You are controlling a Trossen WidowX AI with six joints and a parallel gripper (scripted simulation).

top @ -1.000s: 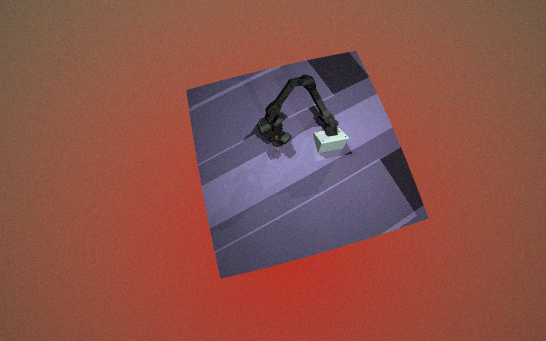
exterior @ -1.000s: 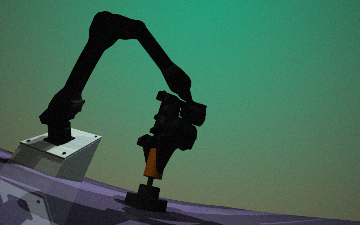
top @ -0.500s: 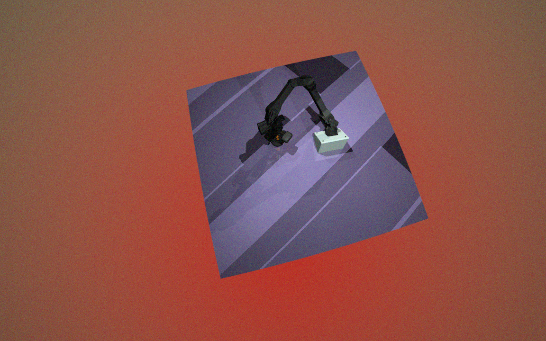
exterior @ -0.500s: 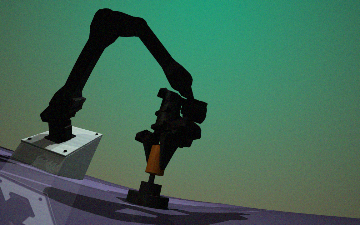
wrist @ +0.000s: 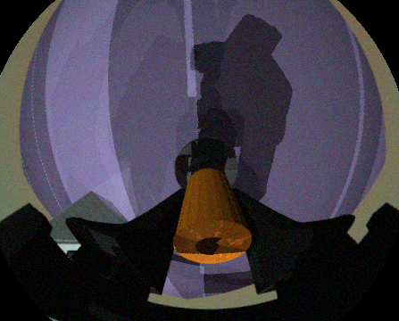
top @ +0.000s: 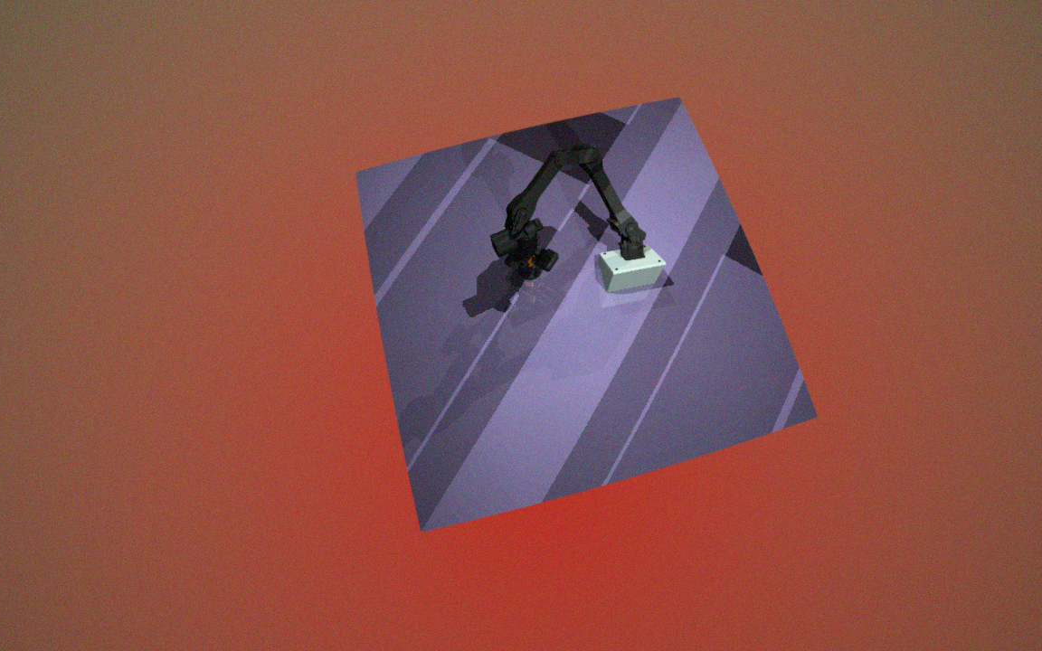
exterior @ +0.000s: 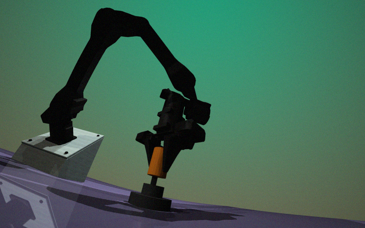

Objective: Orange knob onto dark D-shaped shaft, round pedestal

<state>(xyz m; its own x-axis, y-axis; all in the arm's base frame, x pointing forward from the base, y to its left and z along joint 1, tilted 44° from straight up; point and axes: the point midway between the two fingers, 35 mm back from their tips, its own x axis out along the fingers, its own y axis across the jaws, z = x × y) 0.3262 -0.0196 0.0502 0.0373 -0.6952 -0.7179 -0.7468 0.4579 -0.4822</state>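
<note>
The orange knob is 20 mm above my gripper tip. Round my gripper tip: dark round pedestal: 40 mm below.
</note>
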